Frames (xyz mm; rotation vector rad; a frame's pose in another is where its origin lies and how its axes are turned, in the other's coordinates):
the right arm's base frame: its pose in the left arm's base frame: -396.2 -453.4 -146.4 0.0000 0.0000 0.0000
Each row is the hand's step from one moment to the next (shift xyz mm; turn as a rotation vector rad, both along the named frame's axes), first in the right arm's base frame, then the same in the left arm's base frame.
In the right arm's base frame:
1: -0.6 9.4 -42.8 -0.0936 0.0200 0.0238
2: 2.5 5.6 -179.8 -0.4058 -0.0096 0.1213
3: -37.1 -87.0 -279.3 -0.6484 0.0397 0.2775
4: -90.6 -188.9 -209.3 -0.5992 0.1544 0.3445
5: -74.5 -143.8 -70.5 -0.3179 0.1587 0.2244
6: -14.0 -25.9 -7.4 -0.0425 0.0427 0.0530
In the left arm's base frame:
1: -0.6 9.4 -42.8 -0.0936 0.0200 0.0238
2: 2.5 5.6 -179.8 -0.4058 -0.0096 0.1213
3: -37.1 -87.0 -279.3 -0.6484 0.0397 0.2775
4: -90.6 -188.9 -209.3 -0.5992 0.1544 0.3445
5: -74.5 -143.8 -70.5 -0.3179 0.1587 0.2244
6: -14.0 -25.9 -7.4 -0.0425 0.0427 0.0530

